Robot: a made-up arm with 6 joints. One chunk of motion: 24 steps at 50 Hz.
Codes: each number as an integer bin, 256 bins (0 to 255) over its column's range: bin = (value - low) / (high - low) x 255, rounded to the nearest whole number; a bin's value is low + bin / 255 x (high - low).
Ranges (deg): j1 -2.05..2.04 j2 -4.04..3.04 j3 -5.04..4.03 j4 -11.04..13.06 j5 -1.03..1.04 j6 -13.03..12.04
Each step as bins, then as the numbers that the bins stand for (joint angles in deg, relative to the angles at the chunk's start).
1 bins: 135 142 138 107 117 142
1 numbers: 0.12 -0.10 -0.13 -0.93 -0.08 0.93
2 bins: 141 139 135 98 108 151
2 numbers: 0.21 -0.18 -0.24 -1.78 -0.15 1.82
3 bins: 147 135 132 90 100 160
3 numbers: 0.31 -0.29 -0.34 -2.53 -0.22 2.70
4 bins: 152 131 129 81 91 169
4 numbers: 0.39 -0.40 -0.45 -3.38 -0.29 3.59
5 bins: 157 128 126 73 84 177
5 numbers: 0.47 -0.49 -0.56 -4.14 -0.35 4.37
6 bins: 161 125 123 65 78 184
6 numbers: 0.53 -0.57 -0.67 -4.90 -0.40 5.06
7 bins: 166 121 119 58 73 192
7 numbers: 0.61 -0.68 -0.81 -5.56 -0.44 5.85
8 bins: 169 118 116 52 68 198
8 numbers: 0.66 -0.76 -0.91 -6.13 -0.48 6.44
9 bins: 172 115 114 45 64 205
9 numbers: 0.71 -0.85 -0.99 -6.79 -0.51 7.12
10 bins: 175 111 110 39 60 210
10 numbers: 0.76 -0.96 -1.13 -7.35 -0.54 7.62
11 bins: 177 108 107 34 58 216
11 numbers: 0.79 -1.04 -1.23 -7.83 -0.56 8.21
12 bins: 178 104 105 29 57 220
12 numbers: 0.80 -1.15 -1.31 -8.30 -0.57 8.60
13 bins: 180 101 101 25 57 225
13 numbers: 0.84 -1.24 -1.45 -8.68 -0.57 9.09
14 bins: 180 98 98 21 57 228
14 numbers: 0.84 -1.32 -1.55 -9.06 -0.57 9.39
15 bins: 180 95 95 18 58 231
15 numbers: 0.84 -1.40 -1.66 -9.34 -0.56 9.68
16 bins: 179 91 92 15 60 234
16 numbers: 0.82 -1.51 -1.77 -9.62 -0.54 9.98
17 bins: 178 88 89 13 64 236
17 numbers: 0.80 -1.60 -1.87 -9.81 -0.51 10.17
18 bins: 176 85 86 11 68 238
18 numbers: 0.77 -1.68 -1.98 -10.00 -0.48 10.37
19 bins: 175 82 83 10 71 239
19 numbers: 0.76 -1.76 -2.09 -10.09 -0.45 10.47
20 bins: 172 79 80 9 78 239
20 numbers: 0.71 -1.85 -2.19 -10.19 -0.40 10.47
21 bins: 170 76 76 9 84 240
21 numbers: 0.68 -1.93 -2.34 -10.19 -0.35 10.57
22 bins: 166 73 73 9 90 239
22 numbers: 0.61 -2.01 -2.44 -10.19 -0.30 10.47
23 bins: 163 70 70 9 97 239
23 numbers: 0.56 -2.10 -2.55 -10.19 -0.24 10.47
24 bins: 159 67 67 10 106 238
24 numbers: 0.50 -2.18 -2.66 -10.09 -0.17 10.37
